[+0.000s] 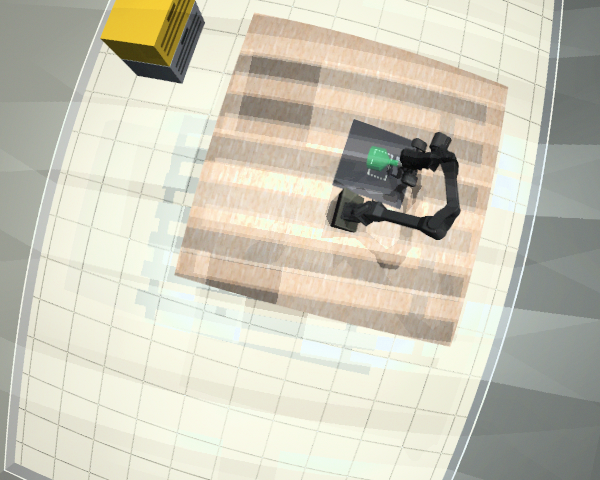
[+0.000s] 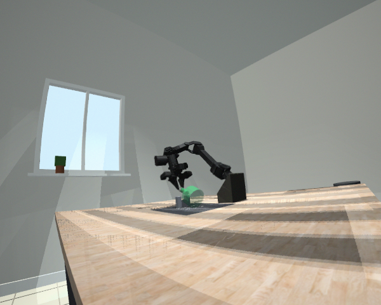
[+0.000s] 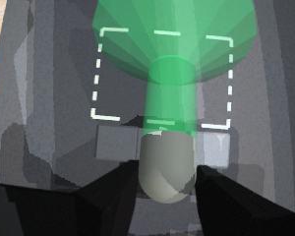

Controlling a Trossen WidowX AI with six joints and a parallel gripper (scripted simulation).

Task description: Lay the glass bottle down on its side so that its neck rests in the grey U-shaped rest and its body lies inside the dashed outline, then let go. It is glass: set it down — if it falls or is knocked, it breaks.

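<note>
Right now my gripper tip is 5 cm to the right of the green glass bottle and 2 cm above it. The rest, counted from my gripper tip: dark mat (10 cm below, 8 cm to the left).
</note>
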